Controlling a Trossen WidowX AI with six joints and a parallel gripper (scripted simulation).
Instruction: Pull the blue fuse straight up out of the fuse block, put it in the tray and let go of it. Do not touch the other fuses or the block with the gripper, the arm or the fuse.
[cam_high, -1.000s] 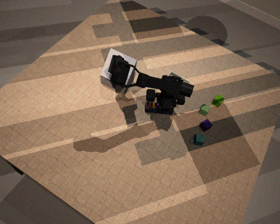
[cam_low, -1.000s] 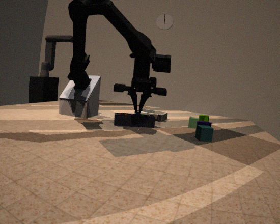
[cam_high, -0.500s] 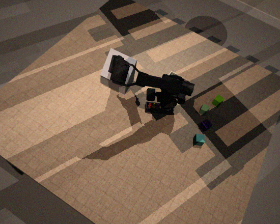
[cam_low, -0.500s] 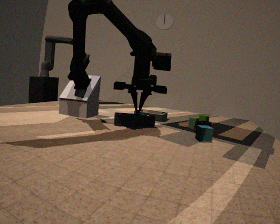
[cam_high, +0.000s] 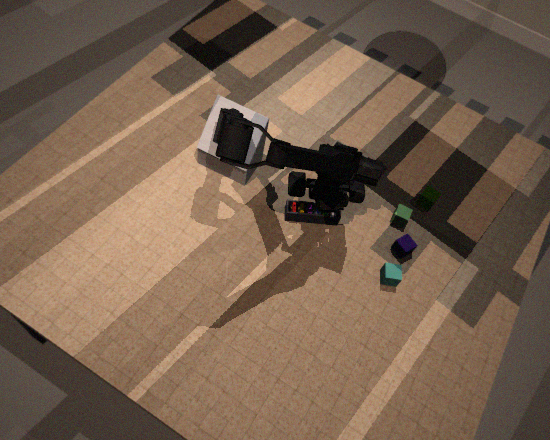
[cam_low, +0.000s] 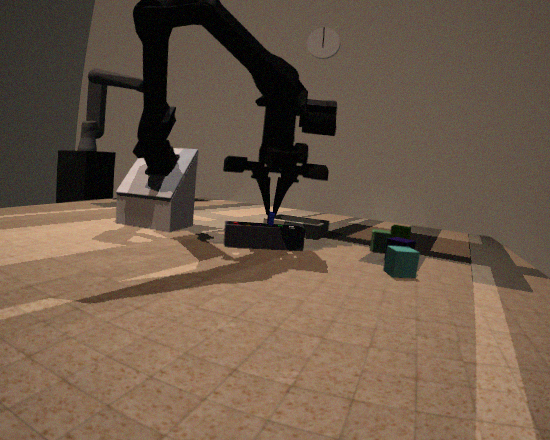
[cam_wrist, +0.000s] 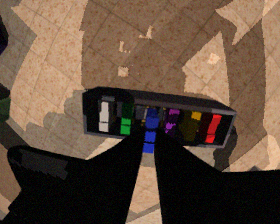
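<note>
The purple fuse is 30 mm below my gripper tip, 20 mm behind it and 10 mm to the right of it. The rest, counted from my gripper tip: yellow fuse (40 mm behind, 30 mm below, 20 mm to the right); green fuse (30 mm below, 20 mm ahead, 10 mm to the left); blue fuse (10 mm below).
</note>
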